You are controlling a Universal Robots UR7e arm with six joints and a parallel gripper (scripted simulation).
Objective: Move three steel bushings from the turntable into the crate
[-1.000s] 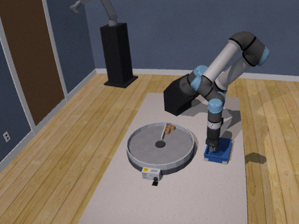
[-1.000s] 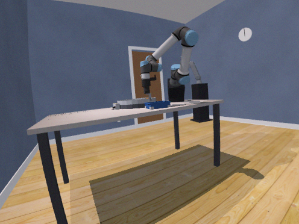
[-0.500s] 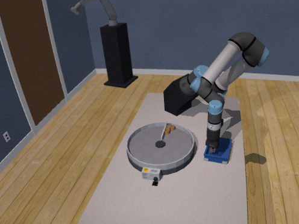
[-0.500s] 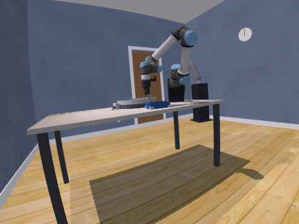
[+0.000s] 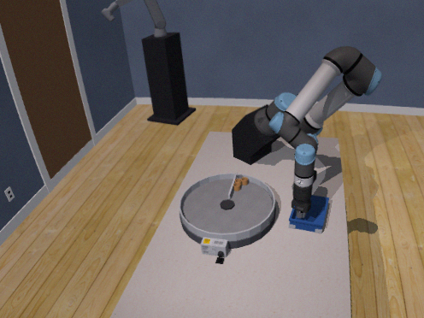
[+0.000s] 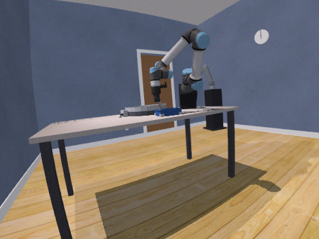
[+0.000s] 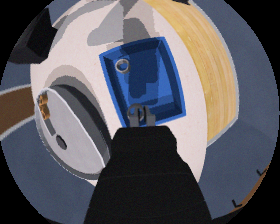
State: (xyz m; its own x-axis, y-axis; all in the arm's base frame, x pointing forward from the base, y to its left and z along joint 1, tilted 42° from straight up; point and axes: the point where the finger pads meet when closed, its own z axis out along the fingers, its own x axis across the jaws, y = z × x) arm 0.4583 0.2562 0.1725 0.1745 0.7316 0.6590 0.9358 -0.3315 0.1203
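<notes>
The blue crate lies 5 cm behind my hand, 4 cm below it and 2 cm to the left of it. The rest, counted from my hand: round grey turntable 33 cm to the right, 5 cm ahead, 1 cm below.
</notes>
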